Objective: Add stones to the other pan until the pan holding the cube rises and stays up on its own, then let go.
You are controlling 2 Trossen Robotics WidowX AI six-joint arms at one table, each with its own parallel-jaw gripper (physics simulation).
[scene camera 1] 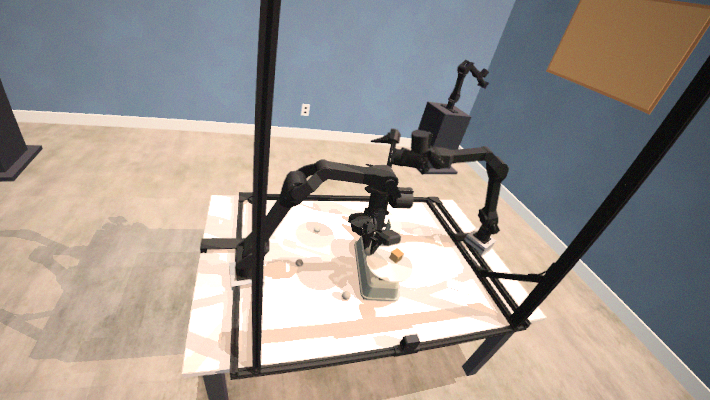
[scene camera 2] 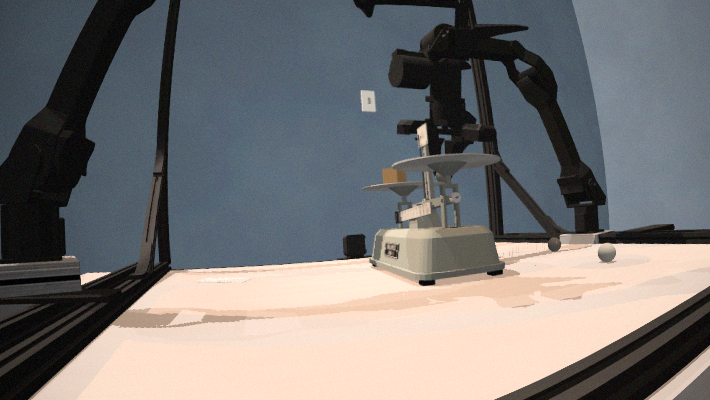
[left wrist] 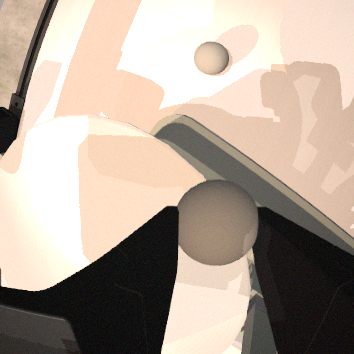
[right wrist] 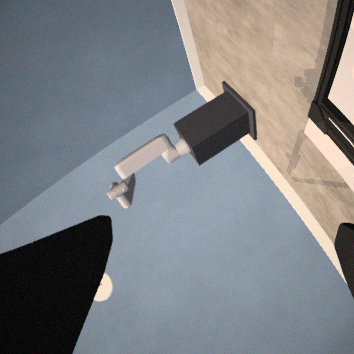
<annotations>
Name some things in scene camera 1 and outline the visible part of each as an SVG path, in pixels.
My left gripper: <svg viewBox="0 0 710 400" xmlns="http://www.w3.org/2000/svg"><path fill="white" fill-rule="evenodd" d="M368 205L364 213L351 214L348 222L351 223L352 232L362 236L364 250L371 243L370 254L372 255L381 244L385 246L399 244L401 242L401 235L393 230L387 231L383 229L387 225L384 223L385 216L389 215L387 209L378 210Z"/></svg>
A grey balance scale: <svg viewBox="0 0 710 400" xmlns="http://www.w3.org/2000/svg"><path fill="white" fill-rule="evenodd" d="M361 236L354 244L361 297L372 301L397 301L400 296L398 282L405 281L411 276L413 271L411 261L404 254L401 261L394 263L389 256L395 248L383 244L379 246L374 254L367 256L364 252ZM389 212L389 215L385 216L384 223L387 225L383 229L399 233L401 231L401 223L396 216Z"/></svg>
</annotations>
